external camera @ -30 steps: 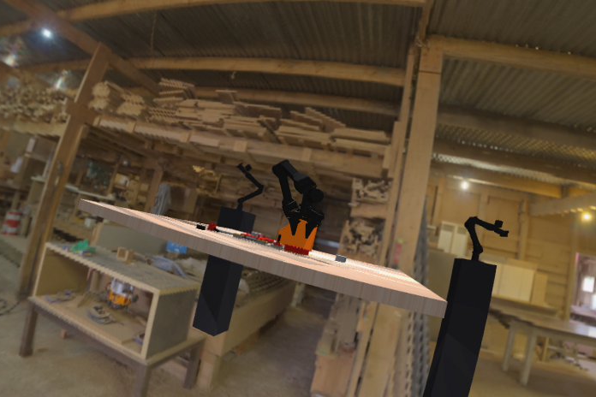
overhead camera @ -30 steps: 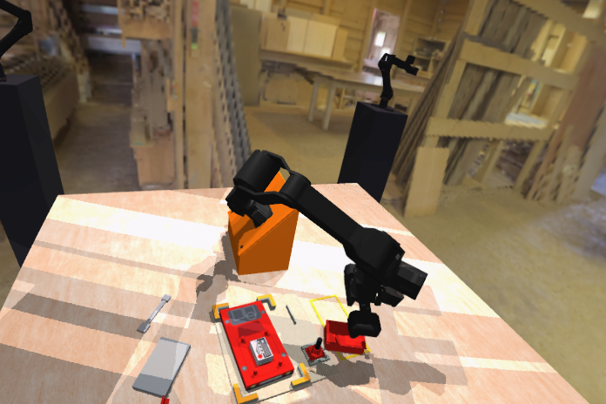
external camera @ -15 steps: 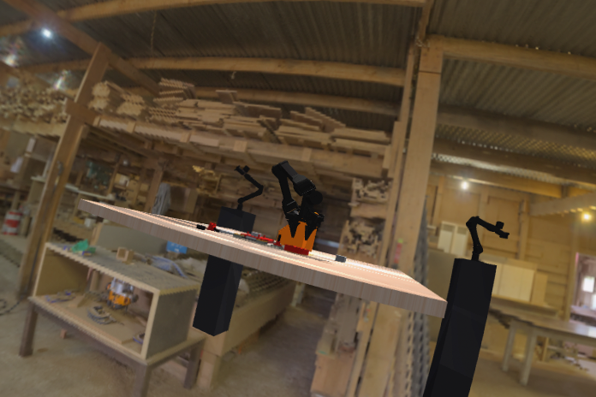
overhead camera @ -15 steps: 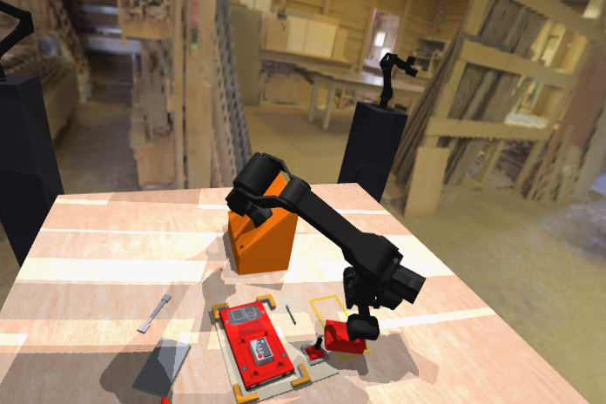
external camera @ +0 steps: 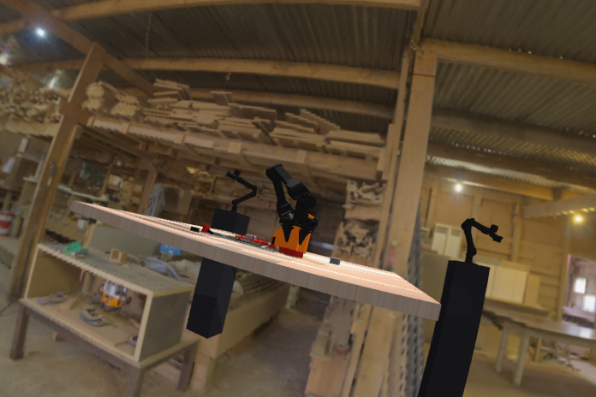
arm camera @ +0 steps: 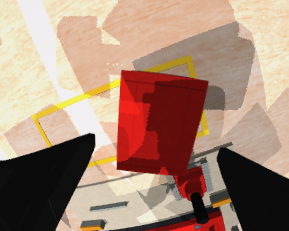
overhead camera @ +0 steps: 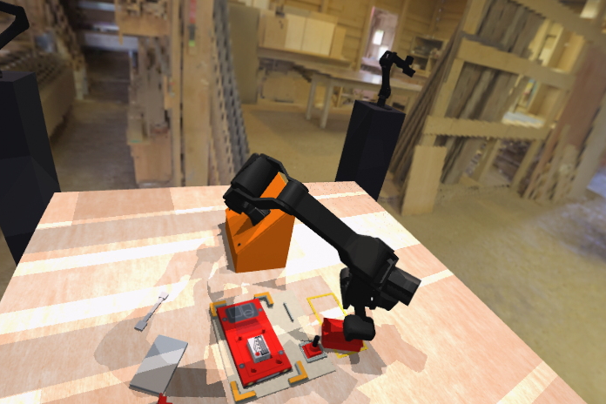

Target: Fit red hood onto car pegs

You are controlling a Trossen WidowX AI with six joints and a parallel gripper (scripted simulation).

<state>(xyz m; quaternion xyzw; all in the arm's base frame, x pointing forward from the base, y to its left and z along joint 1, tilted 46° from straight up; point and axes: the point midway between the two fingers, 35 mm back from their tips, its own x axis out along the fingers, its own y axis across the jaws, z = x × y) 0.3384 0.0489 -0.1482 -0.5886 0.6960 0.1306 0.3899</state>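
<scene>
My gripper tip is 4 cm above the red hood.
</scene>
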